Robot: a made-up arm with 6 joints.
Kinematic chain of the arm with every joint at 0, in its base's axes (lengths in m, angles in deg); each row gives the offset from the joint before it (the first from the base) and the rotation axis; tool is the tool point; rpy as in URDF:
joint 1: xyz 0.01 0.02 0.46 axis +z
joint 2: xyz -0.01 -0.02 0 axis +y
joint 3: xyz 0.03 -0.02 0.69 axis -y
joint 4: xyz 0 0.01 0.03 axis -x
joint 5: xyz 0.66 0 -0.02 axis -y
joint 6: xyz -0.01 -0.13 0 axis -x
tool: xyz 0.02 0.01 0 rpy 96.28 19.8 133.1
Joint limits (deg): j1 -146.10..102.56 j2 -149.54..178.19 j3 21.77..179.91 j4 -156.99..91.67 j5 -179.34..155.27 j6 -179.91..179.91
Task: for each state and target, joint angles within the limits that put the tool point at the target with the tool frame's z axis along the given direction. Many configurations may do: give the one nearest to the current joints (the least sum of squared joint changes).
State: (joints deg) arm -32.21 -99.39 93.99 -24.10 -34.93 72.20
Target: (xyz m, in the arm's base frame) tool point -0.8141 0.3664 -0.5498 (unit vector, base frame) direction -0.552 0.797 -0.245
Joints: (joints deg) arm -31.48 -130.80 113.64 -22.89 -11.64 73.14
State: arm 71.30 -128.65 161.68 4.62 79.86 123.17
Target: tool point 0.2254 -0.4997 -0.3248 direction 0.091 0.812 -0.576
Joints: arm 95.77 -103.21 174.85 16.36 79.06 114.63
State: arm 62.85 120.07 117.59 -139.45 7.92 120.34
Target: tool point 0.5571 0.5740 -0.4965 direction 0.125 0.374 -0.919
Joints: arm 39.04 162.60 141.28 -139.30 45.25 156.81
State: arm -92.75 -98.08 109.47 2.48 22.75 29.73
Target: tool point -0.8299 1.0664 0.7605 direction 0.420 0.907 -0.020
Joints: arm -57.26 -76.07 88.18 29.22 52.88 -2.75
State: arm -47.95 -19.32 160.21 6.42 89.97 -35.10
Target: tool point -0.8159 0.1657 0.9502 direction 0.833 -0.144 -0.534
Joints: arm -19.99 -18.42 178.93 -18.60 97.85 -63.47
